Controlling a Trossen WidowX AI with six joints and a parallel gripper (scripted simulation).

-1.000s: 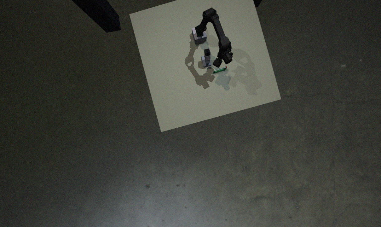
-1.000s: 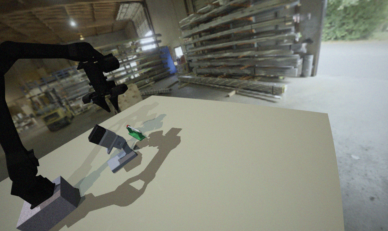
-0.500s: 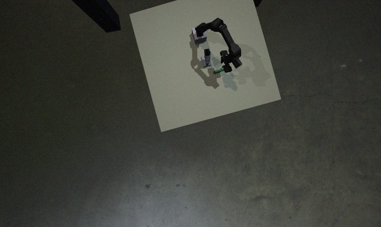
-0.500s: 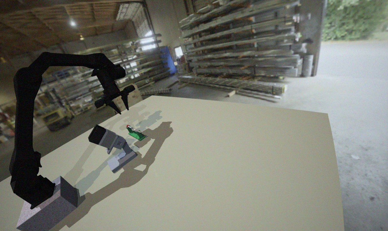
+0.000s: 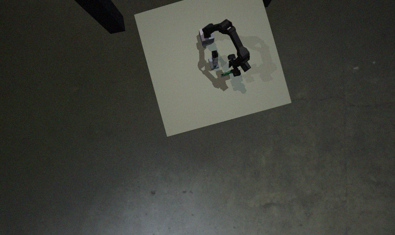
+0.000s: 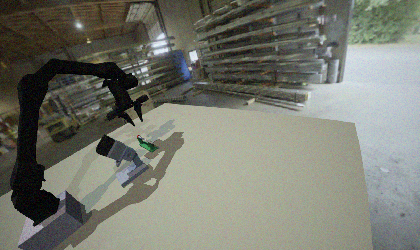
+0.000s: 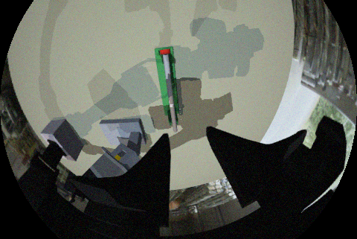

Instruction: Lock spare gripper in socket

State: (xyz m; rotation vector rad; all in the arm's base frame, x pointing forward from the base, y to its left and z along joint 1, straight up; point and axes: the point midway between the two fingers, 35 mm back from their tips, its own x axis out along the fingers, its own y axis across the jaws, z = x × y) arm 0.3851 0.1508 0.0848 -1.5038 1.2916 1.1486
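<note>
The green cradle lies 10 cm below my gripper tip, 1 cm to the left of it and 1 cm behind it. From my gripper tip the other things lie so: mount: 12 cm behind, 11 cm to the right, 7 cm below; then dark grey spare gripper: 13 cm behind, 12 cm to the right, 1 cm below.
</note>
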